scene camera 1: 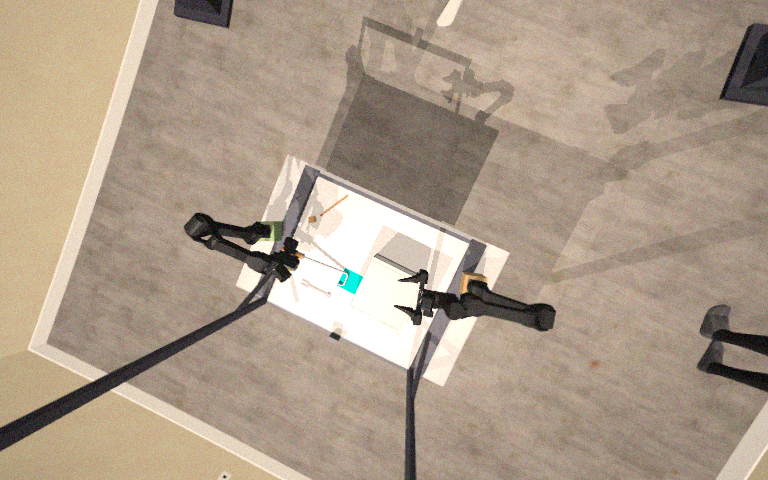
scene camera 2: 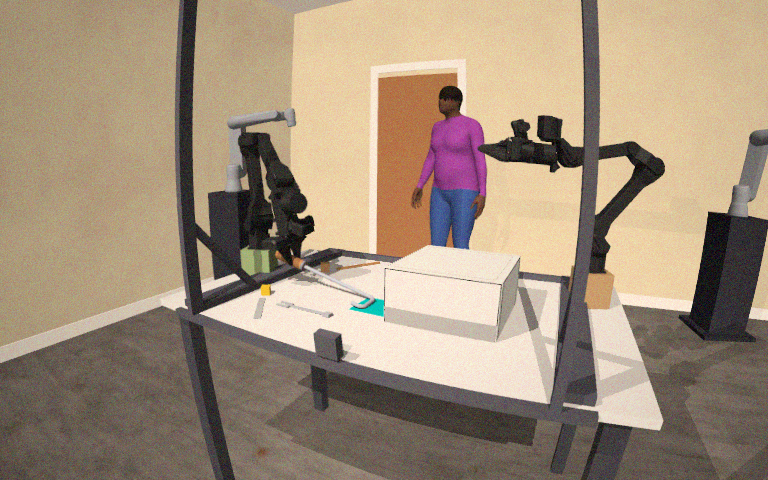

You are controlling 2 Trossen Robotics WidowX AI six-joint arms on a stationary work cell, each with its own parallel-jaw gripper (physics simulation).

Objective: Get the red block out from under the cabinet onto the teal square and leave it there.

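Where they show: left gripper, between the fingertips: [scene camera 1: 296,253] [scene camera 2: 294,263]; right gripper, between the fingertips: [scene camera 1: 395,293] [scene camera 2: 478,147]; left arm's base, origin of its link: [scene camera 1: 264,231] [scene camera 2: 259,247]; right arm's base, origin of its link: [scene camera 1: 474,287] [scene camera 2: 592,270].
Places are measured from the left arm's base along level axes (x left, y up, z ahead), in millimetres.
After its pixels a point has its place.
Observation:
The white cabinet [scene camera 1: 380,294] @(x -290, y 43, z 584 mm) [scene camera 2: 441,291] @(x -423, y 7, z 556 mm) stands on the table. The teal square [scene camera 1: 353,281] @(x -263, y -92, z 427 mm) [scene camera 2: 377,308] @(x -277, y -92, z 412 mm) lies beside its left side, partly hidden by it in scene camera 2. The red block does not show in either view. My left gripper [scene camera 1: 294,257] @(x -113, y -21, z 155 mm) [scene camera 2: 291,258] @(x -113, y -21, z 155 mm) is shut on the orange-brown handle of a grey hooked stick [scene camera 1: 322,263] @(x -163, y -45, z 278 mm) [scene camera 2: 334,279] @(x -176, y -48, z 286 mm), at the left of the table. The stick slants down to the right, and its hook is over the teal square; whether it touches is unclear. My right gripper [scene camera 1: 397,293] @(x -204, y 325, z 670 mm) [scene camera 2: 481,148] @(x -204, y 325, z 670 mm) is open and empty, high above the cabinet.
A grey double-ended bar [scene camera 1: 316,287] @(x -304, y -89, z 229 mm) [scene camera 2: 305,309] @(x -312, y -88, z 230 mm) lies left of the teal square. A yellow cube [scene camera 2: 265,289] @(x -213, y -74, z 89 mm) and a grey strip [scene camera 2: 259,308] @(x -316, y -91, z 105 mm) lie farther left. A brown block [scene camera 1: 312,219] @(x 59, y -63, z 223 mm) [scene camera 2: 325,266] @(x 45, y -72, z 220 mm) and an orange-brown stick [scene camera 1: 334,205] @(x 131, y -86, z 332 mm) [scene camera 2: 356,265] @(x 119, y -86, z 319 mm) lie toward the back. Dark frame posts [scene camera 2: 589,141] @(x -739, y 321, z 713 mm) rise at the corners.

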